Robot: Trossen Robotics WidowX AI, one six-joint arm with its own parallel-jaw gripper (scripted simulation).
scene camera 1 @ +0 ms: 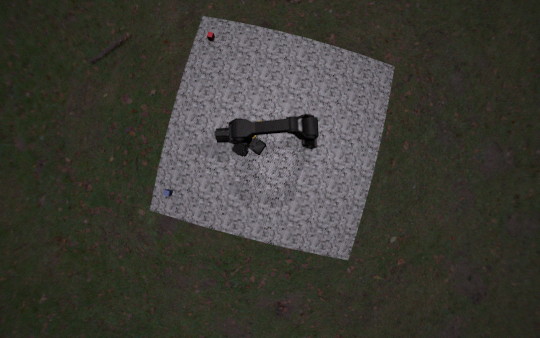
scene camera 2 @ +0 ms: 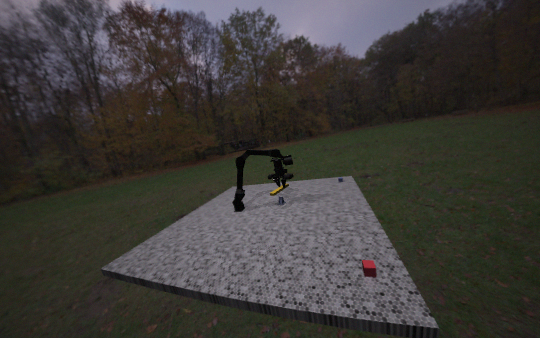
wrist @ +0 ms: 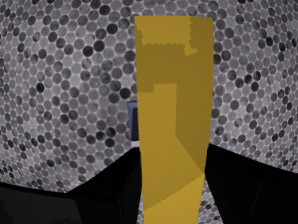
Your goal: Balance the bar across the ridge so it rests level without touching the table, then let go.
Scene:
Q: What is my gripper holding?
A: A yellow bar.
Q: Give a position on a yellow bar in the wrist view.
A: At 174,54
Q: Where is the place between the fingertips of my gripper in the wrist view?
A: At 172,153

